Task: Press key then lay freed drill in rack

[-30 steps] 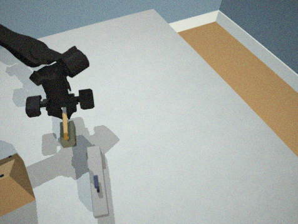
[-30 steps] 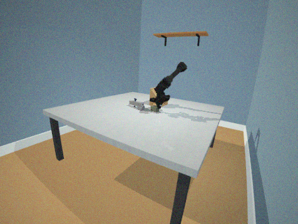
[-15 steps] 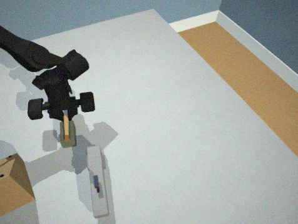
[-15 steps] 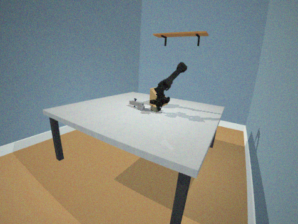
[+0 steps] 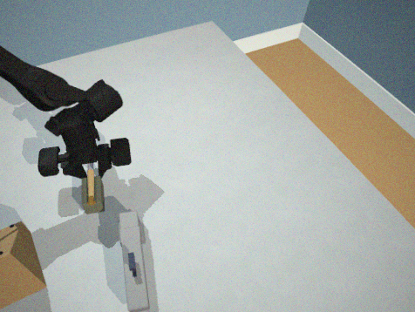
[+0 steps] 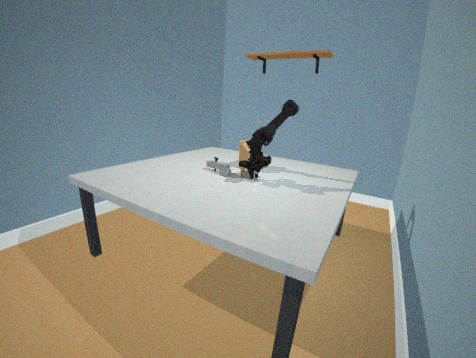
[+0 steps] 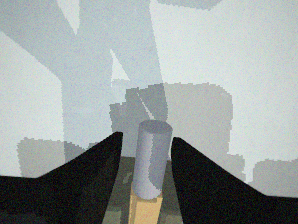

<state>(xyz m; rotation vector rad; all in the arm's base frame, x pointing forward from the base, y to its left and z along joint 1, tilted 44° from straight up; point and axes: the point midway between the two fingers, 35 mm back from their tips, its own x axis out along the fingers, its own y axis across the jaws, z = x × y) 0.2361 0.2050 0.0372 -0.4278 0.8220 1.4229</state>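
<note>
The drill lies 1 cm behind my gripper tip, 4 cm to the right of it and 3 cm above it. The rest, counted from my gripper tip: rack (1 cm behind, 5 cm to the right, 1 cm above); then grey block (2 cm ahead, 23 cm to the right, 3 cm above); then dark blue key (1 cm ahead, 25 cm to the right, 4 cm above).
</note>
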